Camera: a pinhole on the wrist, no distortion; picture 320 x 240 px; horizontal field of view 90.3 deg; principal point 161.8 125.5 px. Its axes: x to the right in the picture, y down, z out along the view. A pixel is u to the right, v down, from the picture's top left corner.
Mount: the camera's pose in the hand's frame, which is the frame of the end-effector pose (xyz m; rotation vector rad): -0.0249 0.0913 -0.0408 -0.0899 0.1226 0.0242
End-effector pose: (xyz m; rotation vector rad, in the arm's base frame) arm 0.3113 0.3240 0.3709 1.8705 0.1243 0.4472
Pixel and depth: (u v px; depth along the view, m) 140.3 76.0 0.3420
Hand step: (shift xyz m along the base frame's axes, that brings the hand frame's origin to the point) 0.0875 -0.2911 -0.0781
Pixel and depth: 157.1 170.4 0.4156
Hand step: 0.1079 -0.4026 0.1310
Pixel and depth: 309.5 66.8 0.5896
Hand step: 0.7372 -0.2382 -0.0485
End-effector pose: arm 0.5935 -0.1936 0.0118 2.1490 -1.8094 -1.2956
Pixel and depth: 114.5 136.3 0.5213
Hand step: -0.4304 0.2669 -0.1640
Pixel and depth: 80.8 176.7 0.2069
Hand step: -0.2386 0.1114 0.0393
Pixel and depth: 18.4 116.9 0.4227
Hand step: -0.3267 0.4549 -0.0296
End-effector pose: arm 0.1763 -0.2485 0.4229 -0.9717 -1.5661 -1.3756
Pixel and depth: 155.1 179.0 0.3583
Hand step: 0.1990 0.3286 0.0671
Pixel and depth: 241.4 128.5 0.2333
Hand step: 0.0511 0.1906 0.1415
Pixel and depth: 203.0 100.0 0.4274
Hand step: -0.0243 0.3832 0.1259
